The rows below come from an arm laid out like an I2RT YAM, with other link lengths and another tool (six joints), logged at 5 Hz.
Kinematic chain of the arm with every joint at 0, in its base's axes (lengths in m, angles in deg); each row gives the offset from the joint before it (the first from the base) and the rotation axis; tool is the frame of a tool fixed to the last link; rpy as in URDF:
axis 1: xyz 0 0 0.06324 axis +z
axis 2: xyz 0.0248 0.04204 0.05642 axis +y
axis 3: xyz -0.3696 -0.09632 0 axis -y
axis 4: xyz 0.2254 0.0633 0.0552 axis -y
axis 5: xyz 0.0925 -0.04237 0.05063 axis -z
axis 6: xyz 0.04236 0 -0.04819 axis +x
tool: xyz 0.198 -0.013 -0.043 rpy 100.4 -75 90
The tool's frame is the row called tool.
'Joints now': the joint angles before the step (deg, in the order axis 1, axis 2, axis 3, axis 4, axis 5, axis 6). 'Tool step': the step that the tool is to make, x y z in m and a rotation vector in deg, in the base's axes. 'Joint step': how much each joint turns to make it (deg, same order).
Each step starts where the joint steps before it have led.
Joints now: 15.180 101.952 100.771 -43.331 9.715 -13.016
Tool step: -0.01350 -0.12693 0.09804 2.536 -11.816 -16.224
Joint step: -12.502 -6.273 5.510 -0.308 2.515 2.930
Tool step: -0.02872 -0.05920 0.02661 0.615 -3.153 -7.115
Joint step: -6.667 -3.169 0.176 -0.372 0.043 0.808
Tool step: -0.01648 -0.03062 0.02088 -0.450 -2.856 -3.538
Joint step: -3.649 -1.945 0.000 0.984 -0.021 -0.196
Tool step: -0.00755 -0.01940 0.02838 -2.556 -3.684 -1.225
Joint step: -2.165 -1.640 0.019 2.844 -0.024 -2.231
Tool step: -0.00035 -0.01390 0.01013 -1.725 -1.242 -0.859
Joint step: -1.442 -0.021 0.002 1.856 0.001 -1.617
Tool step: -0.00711 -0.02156 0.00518 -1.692 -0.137 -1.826
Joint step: -2.427 0.000 0.000 0.874 0.000 -1.770
